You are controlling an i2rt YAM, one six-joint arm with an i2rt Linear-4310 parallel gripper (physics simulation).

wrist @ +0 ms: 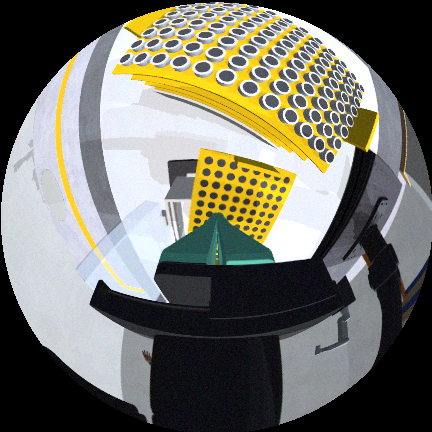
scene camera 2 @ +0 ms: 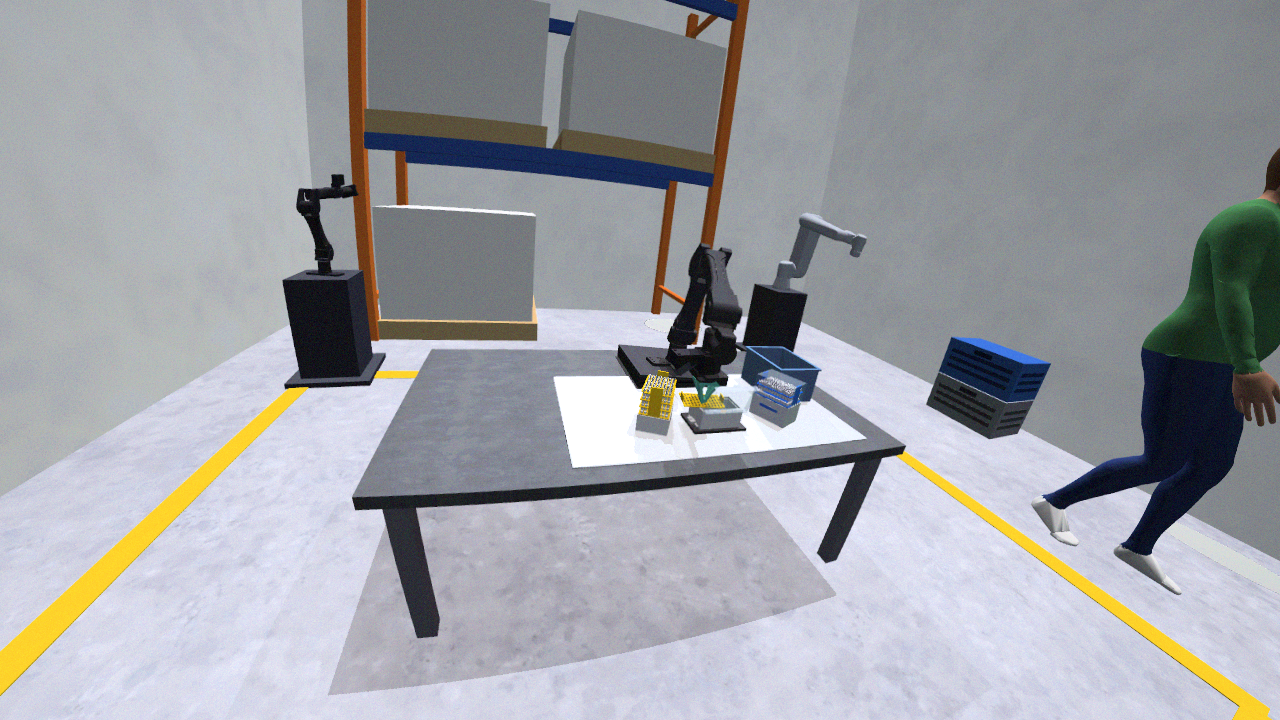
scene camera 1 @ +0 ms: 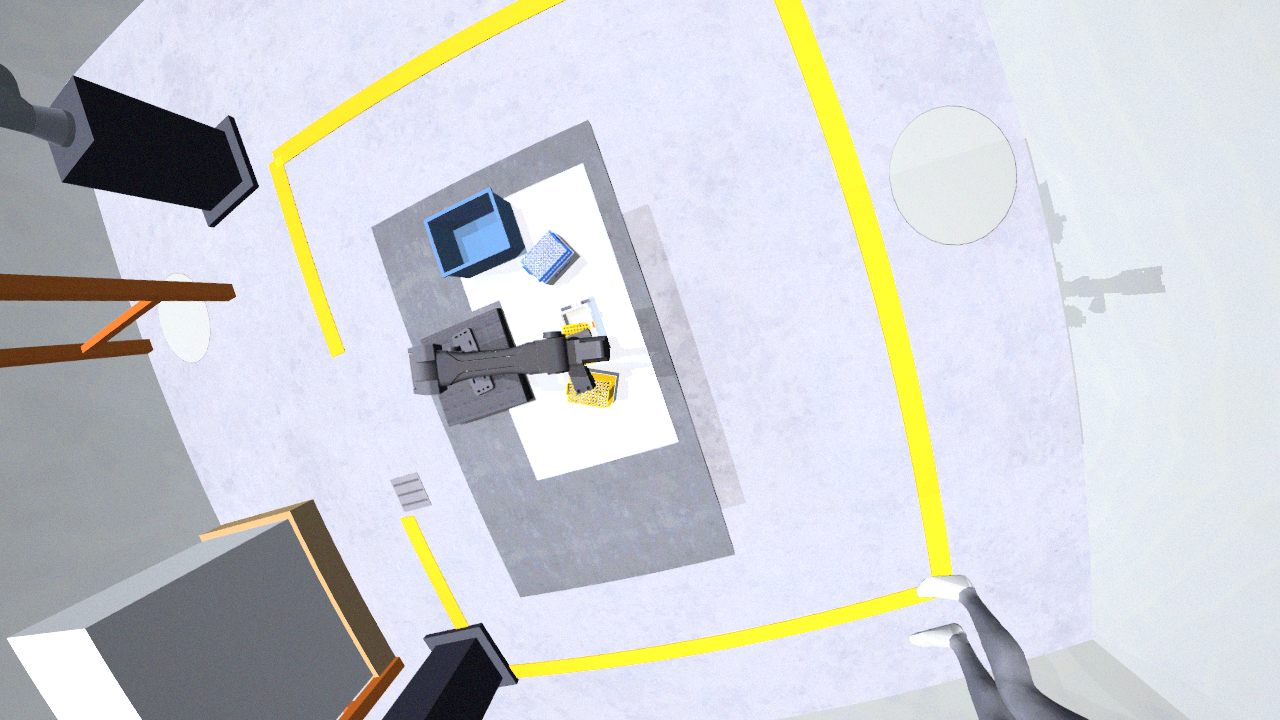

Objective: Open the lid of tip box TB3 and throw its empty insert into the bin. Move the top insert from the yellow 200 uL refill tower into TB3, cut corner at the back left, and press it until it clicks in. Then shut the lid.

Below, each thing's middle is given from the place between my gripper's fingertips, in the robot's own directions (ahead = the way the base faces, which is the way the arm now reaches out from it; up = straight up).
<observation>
Right now my hand is 70 mm short of the clear lid (scene camera 2: 724, 400), 30 mm to the right of it and 40 mm below it. Round my hand: blue bin (scene camera 1: 479, 233) (160 mm behind, 400 mm to the left).
</observation>
